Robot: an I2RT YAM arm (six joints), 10 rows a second.
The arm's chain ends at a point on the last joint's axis. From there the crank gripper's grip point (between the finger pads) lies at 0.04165 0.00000 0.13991 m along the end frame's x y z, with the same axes.
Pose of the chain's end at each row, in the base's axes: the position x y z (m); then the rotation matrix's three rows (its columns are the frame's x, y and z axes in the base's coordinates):
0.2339, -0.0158, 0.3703; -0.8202, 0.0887, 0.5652; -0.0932, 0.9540, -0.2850; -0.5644, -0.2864, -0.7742
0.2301, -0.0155, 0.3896; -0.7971, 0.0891, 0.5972; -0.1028, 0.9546, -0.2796; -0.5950, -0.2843, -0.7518
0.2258, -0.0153, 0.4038; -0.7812, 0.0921, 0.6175; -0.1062, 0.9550, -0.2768; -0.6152, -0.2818, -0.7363
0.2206, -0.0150, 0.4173; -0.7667, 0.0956, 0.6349; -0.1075, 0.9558, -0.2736; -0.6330, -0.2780, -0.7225
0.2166, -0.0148, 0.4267; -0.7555, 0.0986, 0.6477; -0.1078, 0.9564, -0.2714; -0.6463, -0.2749, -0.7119
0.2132, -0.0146, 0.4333; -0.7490, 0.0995, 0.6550; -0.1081, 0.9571, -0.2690; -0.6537, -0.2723, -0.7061
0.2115, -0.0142, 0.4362; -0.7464, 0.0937, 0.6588; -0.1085, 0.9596, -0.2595; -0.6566, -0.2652, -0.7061
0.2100, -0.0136, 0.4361; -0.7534, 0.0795, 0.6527; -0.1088, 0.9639, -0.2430; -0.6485, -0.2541, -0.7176
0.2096, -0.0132, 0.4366; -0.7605, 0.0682, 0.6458; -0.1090, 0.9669, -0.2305; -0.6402, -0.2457, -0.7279
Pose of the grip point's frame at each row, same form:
0.2788, -0.0596, 0.2385; -0.8202, 0.0887, 0.5652; -0.0932, 0.9540, -0.2850; -0.5644, -0.2864, -0.7742
0.2805, -0.0589, 0.2596; -0.7971, 0.0891, 0.5972; -0.1028, 0.9546, -0.2796; -0.5950, -0.2843, -0.7518
0.2797, -0.0585, 0.2752; -0.7812, 0.0921, 0.6175; -0.1062, 0.9550, -0.2768; -0.6152, -0.2818, -0.7363
0.2775, -0.0578, 0.2899; -0.7667, 0.0956, 0.6349; -0.1075, 0.9558, -0.2736; -0.6330, -0.2780, -0.7225
0.2758, -0.0573, 0.3002; -0.7555, 0.0986, 0.6477; -0.1078, 0.9564, -0.2714; -0.6463, -0.2749, -0.7119
0.2736, -0.0567, 0.3073; -0.7490, 0.0995, 0.6550; -0.1081, 0.9571, -0.2690; -0.6537, -0.2723, -0.7061
0.2726, -0.0550, 0.3101; -0.7464, 0.0937, 0.6588; -0.1085, 0.9596, -0.2595; -0.6566, -0.2652, -0.7061
0.2699, -0.0521, 0.3087; -0.7534, 0.0795, 0.6527; -0.1088, 0.9639, -0.2430; -0.6485, -0.2541, -0.7176
0.2683, -0.0500, 0.3081; -0.7605, 0.0682, 0.6458; -0.1090, 0.9669, -0.2305; -0.6402, -0.2457, -0.7279

